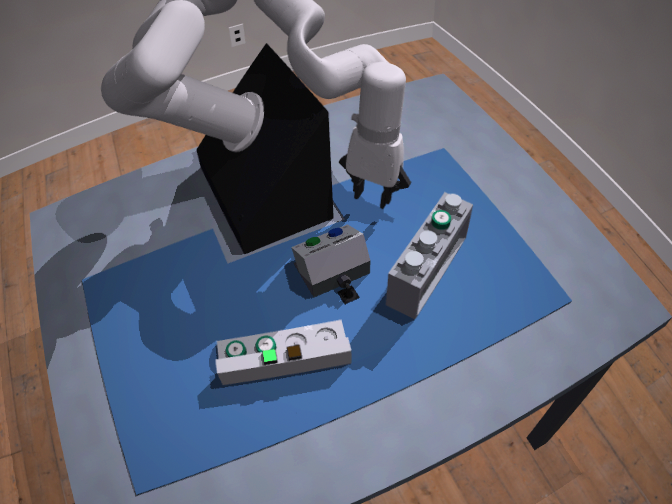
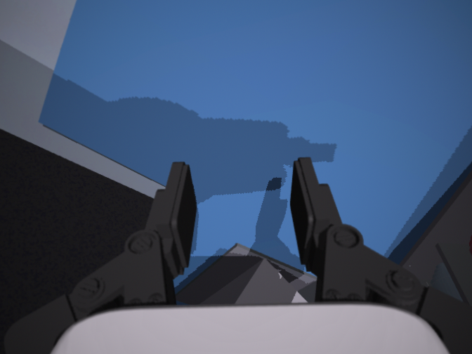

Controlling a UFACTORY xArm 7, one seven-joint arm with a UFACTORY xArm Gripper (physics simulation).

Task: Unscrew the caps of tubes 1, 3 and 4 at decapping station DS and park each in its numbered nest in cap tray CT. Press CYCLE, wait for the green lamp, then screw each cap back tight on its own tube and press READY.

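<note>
My gripper (image 1: 370, 201) (image 2: 242, 182) is partly open and empty above the blue mat, behind the button box and left of the tube rack's far end. The grey tube rack (image 1: 402, 292) (image 2: 425, 240) holds four tubes in a row. A green-rimmed cap (image 1: 441, 219) sits on the second from the back; the other three have plain pale tops. The white cap tray (image 1: 284, 369) stands at the front, with two green-rimmed caps (image 1: 235, 348) (image 1: 265, 343) in its left nests and two empty nests. A green lamp (image 1: 269, 356) is lit beside a dark amber lamp (image 1: 293, 352).
The button box (image 1: 333, 263) (image 2: 215, 280), with a green button (image 1: 312, 241) and a blue button (image 1: 336, 232), stands between tray and rack. A small black square (image 1: 348, 294) lies in front of it. The black robot base (image 1: 282, 179) (image 2: 60, 225) stands at the left. The gripper hides the surface directly behind it.
</note>
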